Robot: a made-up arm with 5 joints.
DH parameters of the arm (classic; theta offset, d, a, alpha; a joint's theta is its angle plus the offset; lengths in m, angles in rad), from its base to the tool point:
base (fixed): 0 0 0 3.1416
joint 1: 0 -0.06 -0.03 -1.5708
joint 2: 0.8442 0 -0.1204 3.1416
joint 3: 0.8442 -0.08 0 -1.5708
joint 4: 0 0.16 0.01 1.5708
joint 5: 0 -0.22 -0.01 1.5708
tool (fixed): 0 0.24 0 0
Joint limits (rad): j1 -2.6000..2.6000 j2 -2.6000..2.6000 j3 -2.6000..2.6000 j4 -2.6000..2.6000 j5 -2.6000..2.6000
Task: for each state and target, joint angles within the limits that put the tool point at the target. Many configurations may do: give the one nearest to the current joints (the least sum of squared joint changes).
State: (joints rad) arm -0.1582 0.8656 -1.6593 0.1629 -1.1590
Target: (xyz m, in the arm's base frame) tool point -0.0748 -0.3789 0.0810
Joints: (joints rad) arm 0.5875 1.1019 -2.1773 -0.2998 -1.3341
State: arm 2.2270 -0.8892 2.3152 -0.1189 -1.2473
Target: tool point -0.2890 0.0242 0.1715
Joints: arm 2.0327 -0.9002 2.2869 0.1273 -1.3465
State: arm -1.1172 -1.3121 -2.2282 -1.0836 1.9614
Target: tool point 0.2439 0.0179 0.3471
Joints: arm -0.8415 -1.2247 -2.5805 -0.4782 2.0356
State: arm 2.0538 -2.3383 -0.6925 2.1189 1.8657
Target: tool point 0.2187 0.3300 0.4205
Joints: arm 2.3755 -2.1500 -0.8407 2.3644 1.9994
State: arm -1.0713 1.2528 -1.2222 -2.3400 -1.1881
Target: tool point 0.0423 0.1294 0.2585
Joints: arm -1.3295 0.9014 -0.7117 -2.6000 -1.5212
